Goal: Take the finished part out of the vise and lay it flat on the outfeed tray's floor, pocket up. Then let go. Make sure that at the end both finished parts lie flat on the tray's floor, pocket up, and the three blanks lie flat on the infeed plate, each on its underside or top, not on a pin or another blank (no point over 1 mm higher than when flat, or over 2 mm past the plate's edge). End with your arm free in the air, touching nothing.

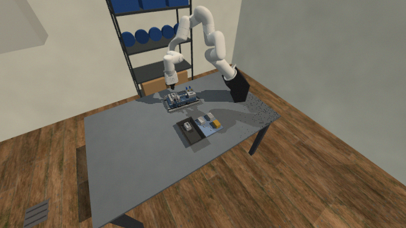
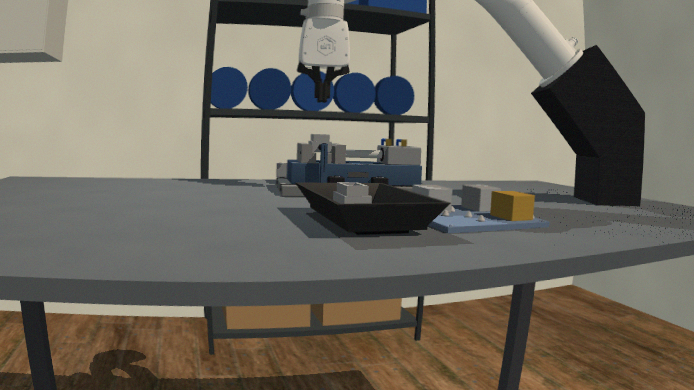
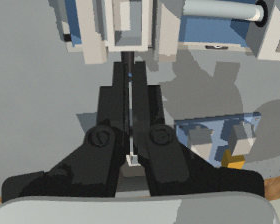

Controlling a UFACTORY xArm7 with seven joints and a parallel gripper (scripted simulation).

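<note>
Now: the blue vise 6 cm behind my hand, 3 cm to the left of it and 16 cm below it. Round my hand: yellow block 6 cm behind, 45 cm to the left, 17 cm below; then blue fixture plate 3 cm behind, 39 cm to the left, 20 cm below.
</note>
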